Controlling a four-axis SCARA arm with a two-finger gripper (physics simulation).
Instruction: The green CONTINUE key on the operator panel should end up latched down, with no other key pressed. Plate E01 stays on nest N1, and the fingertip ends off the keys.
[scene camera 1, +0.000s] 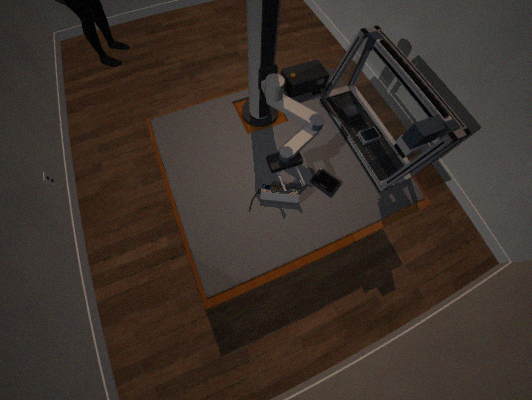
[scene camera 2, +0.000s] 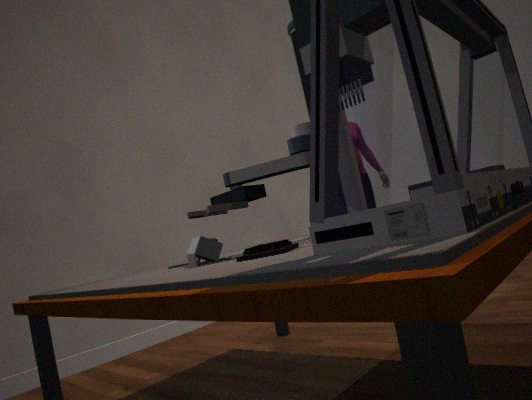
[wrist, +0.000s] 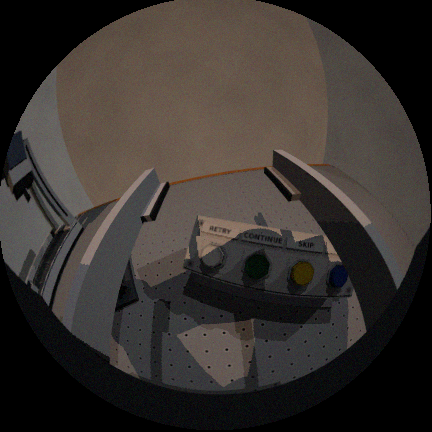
In view: my gripper (scene camera 2: 197, 212).
My gripper is seen too in the wrist view (wrist: 214, 165).
